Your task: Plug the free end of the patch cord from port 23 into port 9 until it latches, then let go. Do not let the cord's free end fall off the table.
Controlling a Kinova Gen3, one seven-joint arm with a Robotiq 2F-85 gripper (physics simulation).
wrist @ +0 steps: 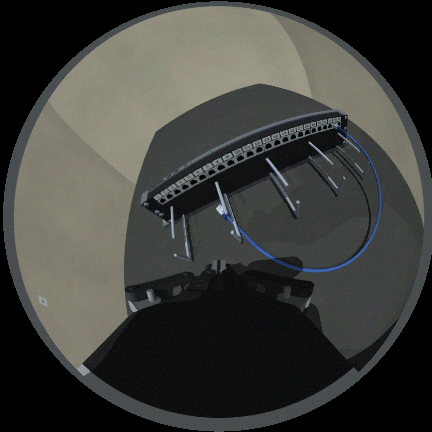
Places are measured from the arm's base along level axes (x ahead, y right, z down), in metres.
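Pixels of known places: gripper, between the fingertips: [218, 267].
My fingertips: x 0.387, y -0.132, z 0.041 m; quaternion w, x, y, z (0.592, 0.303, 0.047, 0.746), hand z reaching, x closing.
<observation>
Ahead of a thing's pixels: the offset from my fingertips to its top centre. "pt": to the spot under its first point. Level surfaces: height alone.
A blue patch cord @[pt dy +0.281, dx +0.004, dz +0.028 m] [380, 200] runs from a port near the right end of the patch panel @[dy +0.108, dx +0.143, dz -0.026 m] [235, 182] and curves round to its free end. The free end's pale plug @[dy -0.008, dx +0.125, dz +0.064 m] [221, 210] is beside the second cable guide from the left, in front of the panel. The port row @[pt dy +0.090, dx +0.156, dz -0.001 m] [254, 153] runs along the panel's face; the port numbers are too small to read. My gripper [218, 267] is shut and empty, its fingertips together, apart from the plug and the cord, below the plug in the view.
Several metal cable guides stick out from the panel, among them the leftmost guide @[pt dy -0.083, dx +0.077, dz +0.059 m] [187, 240], the second @[pt dy +0.016, dx +0.084, dz +0.058 m] [234, 220], a middle one @[pt dy +0.113, dx +0.096, dz +0.058 m] [285, 195] and one further right [327, 176]. The dark table @[dz +0.075 m] [215, 107] extends behind the panel; its left edge is near the panel's left end.
</observation>
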